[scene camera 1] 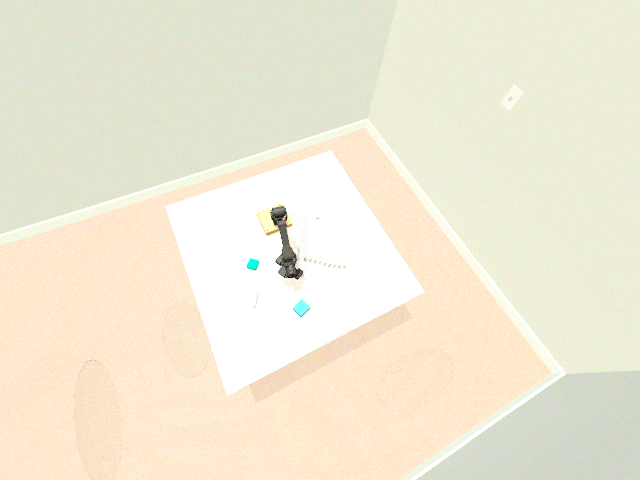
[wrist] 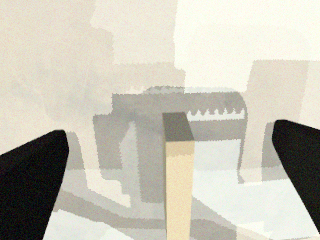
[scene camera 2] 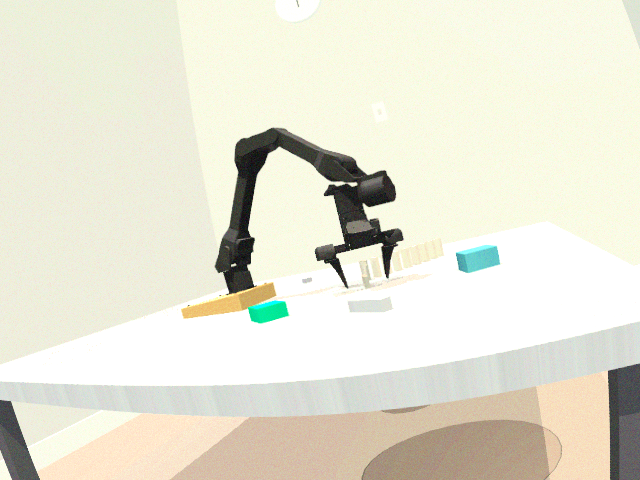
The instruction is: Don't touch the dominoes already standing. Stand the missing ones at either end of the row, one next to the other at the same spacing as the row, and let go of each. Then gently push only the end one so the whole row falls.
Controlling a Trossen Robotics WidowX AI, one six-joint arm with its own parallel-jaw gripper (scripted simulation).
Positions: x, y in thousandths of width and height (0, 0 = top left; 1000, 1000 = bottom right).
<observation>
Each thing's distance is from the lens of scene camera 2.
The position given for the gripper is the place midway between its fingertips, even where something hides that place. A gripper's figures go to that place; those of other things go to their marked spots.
gripper (scene camera 2: 574, 591): 1.03 m
cyan block (scene camera 2: 735, 543): 0.90 m
</observation>
